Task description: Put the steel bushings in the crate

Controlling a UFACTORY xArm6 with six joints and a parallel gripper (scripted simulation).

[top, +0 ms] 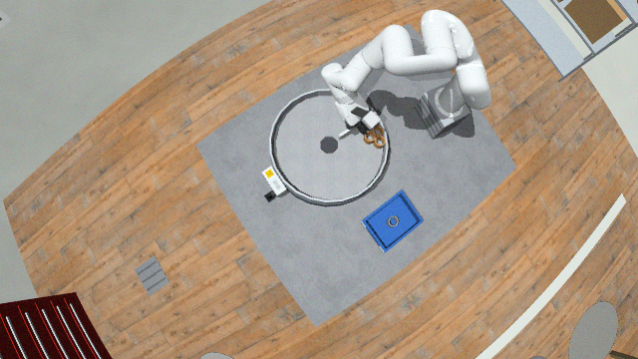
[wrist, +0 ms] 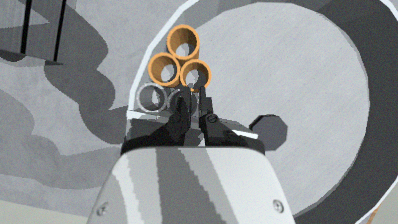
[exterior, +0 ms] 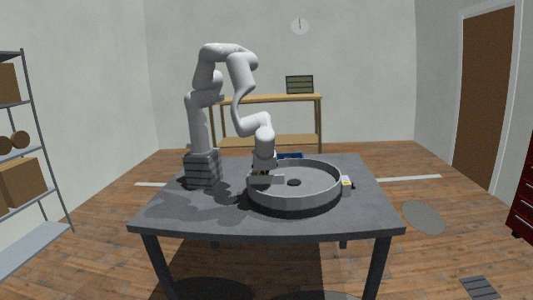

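Right now my hand is 350 mm to the right of the blue crate, 80 mm above it and 30 mm short of it. The rest, counted from my hand: round turning table 130 mm ahead, 60 mm below.
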